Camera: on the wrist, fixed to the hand. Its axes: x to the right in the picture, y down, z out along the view.
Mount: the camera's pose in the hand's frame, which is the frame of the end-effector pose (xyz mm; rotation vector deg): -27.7 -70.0 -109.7 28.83 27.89 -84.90
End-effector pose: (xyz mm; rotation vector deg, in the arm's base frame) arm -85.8 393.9 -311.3 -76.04 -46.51 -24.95
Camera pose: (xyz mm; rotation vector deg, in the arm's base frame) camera -123.4 268.5 -287.5 4.33 -72.25 -86.21
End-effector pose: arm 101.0 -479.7 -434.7 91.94 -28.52 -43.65
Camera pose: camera 153.5 -371.6 -491.9 140.43 62.93 -72.58
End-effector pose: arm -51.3 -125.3 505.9 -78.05 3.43 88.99
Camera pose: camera 69.8 -176.7 526.0 -50.82 -12.00 -3.09
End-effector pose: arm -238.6 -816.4 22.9 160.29 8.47 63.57
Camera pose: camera -337.1 -742.0 72.5 92.30 128.06 68.79
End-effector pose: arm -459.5 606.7 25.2 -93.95 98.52 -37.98
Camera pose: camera -496.3 619.3 152.4 -127.48 8.61 -117.42
